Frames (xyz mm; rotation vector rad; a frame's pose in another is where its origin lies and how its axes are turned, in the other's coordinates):
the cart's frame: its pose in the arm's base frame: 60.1 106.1 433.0 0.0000 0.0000 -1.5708
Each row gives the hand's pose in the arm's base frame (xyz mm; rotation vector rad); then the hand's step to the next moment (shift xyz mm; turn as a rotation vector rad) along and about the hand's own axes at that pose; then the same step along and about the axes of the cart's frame.
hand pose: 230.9 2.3 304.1 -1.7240 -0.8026 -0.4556
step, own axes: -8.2 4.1 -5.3 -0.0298 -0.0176 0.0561
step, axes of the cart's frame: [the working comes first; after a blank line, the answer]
step, axes of the arm's base frame: -2.2 -7.9 -6.7 -0.0387 0.0474 -0.0246

7.9 -2.2 -6.7 -0.0474 -0.0387 -0.0246
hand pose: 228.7 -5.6 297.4 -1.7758 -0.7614 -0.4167
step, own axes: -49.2 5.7 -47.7 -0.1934 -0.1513 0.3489
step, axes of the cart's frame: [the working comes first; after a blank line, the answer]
step, axes of the arm's base frame: -27.8 -60.1 -18.6 -0.2750 0.3000 -0.1279

60.1 -27.8 -18.6 -0.3000 -0.2750 -0.1279
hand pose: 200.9 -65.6 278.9 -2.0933 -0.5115 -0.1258
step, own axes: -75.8 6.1 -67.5 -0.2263 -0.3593 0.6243
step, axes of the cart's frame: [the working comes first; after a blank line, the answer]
step, axes of the arm's base frame: -58.9 -82.2 10.7 -0.4194 0.6152 -0.1251

82.2 -58.9 10.7 -0.6152 -0.4194 -0.1251
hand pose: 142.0 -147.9 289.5 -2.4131 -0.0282 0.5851
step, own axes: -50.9 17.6 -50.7 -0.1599 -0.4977 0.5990
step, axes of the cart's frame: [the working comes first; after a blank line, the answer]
step, axes of the arm's base frame: -26.9 -52.2 45.0 -0.3319 0.7206 -0.0515

52.2 -26.9 45.0 -0.7206 -0.3319 -0.0515
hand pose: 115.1 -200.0 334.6 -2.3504 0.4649 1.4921
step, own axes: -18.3 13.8 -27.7 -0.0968 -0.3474 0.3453
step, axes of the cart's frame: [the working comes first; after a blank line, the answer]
step, axes of the arm's base frame: 9.0 -22.5 26.6 -0.1669 0.4701 -0.0199

22.5 9.0 26.6 -0.4701 -0.1669 -0.0199
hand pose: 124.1 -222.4 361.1 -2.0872 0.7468 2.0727
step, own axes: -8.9 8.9 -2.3 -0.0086 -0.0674 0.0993
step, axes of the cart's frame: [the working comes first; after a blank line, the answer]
step, axes of the arm's base frame: -1.1 -6.4 11.0 -0.0623 0.1017 -0.0157

6.4 -1.1 11.0 -0.1017 -0.0623 -0.0157
